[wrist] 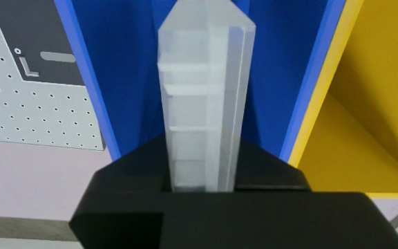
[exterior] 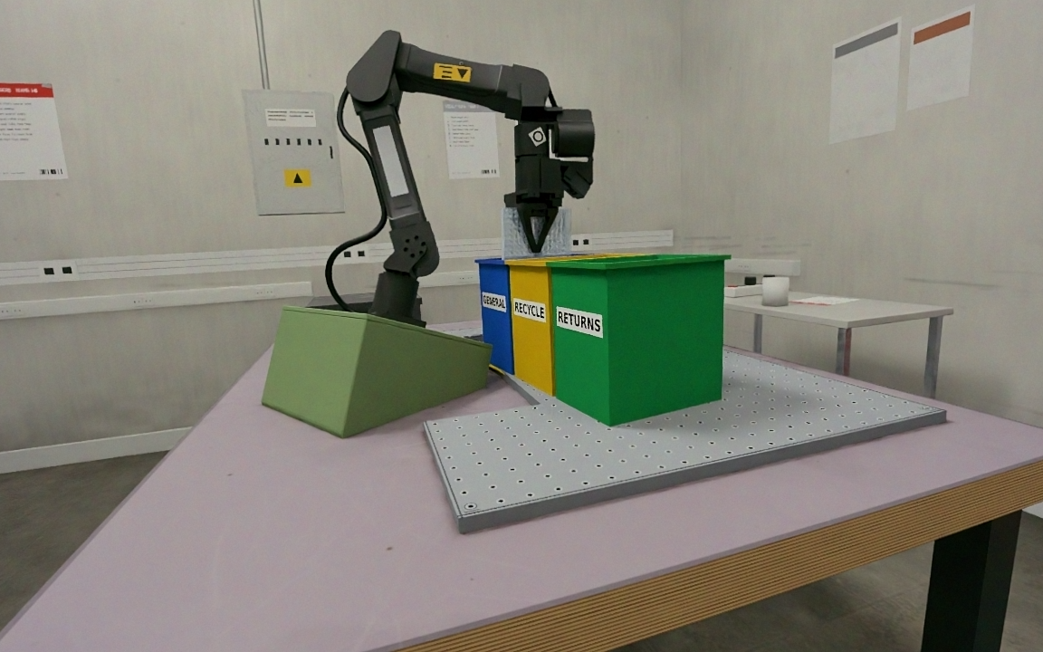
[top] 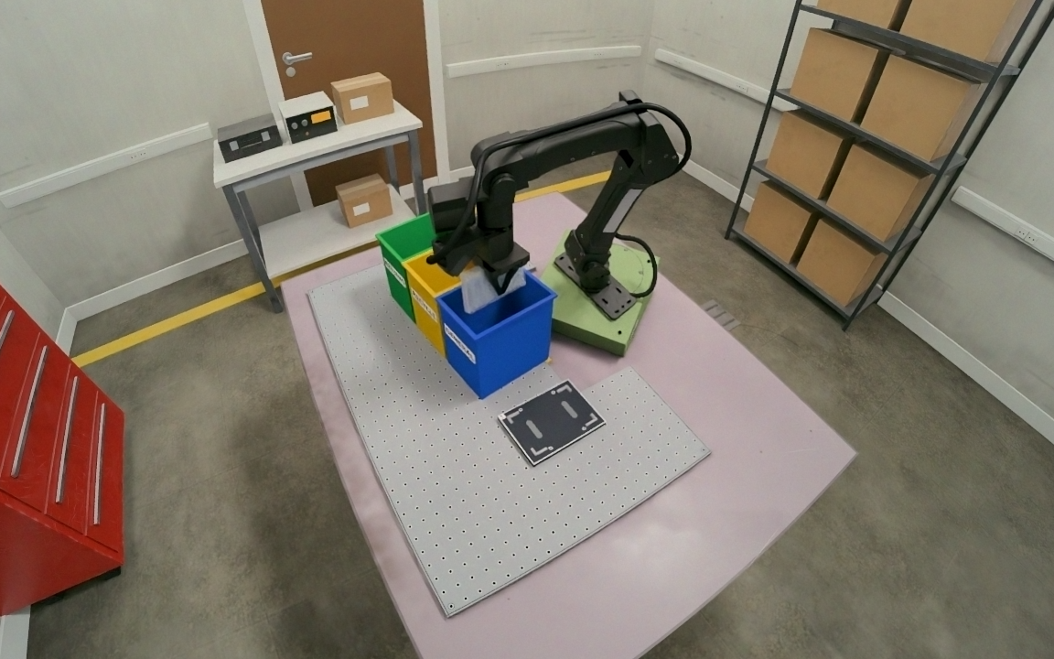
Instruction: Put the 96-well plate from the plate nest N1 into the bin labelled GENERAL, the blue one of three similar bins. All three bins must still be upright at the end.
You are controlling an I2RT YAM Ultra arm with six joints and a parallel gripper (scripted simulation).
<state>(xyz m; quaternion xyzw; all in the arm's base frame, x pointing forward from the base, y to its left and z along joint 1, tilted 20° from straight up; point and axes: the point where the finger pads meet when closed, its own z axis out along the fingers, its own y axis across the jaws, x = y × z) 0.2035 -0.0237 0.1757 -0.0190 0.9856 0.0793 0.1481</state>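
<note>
Now: the 96-well plate 2 cm above my hand and 1 cm ahead of it. Also, from my hand: yellow recycle bin: 13 cm to the right, 11 cm below, 1 cm ahead; then plate nest N1: 19 cm below, 18 cm to the left, 1 cm ahead; then blue general bin: 11 cm below, 1 cm ahead.
</note>
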